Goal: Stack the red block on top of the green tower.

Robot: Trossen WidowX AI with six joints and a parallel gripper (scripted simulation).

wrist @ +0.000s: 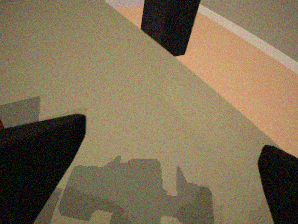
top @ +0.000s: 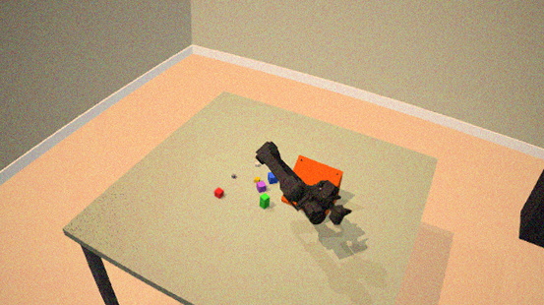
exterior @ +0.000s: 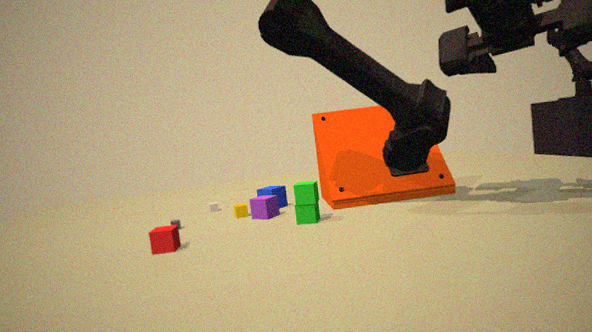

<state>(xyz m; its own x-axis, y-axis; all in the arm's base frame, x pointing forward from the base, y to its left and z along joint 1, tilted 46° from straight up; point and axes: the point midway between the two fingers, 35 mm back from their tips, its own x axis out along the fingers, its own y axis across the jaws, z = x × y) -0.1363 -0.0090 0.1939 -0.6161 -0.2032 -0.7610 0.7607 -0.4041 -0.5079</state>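
Now: the red block 54 cm ahead of my gripper tip, 4 cm to the left of it and 18 cm below it. The rest, counted from my gripper tip: blue block (39 cm ahead, 17 cm to the right, 17 cm below); then yellow block (45 cm ahead, 12 cm to the right, 18 cm below); then purple block (40 cm ahead, 9 cm to the right, 18 cm below).
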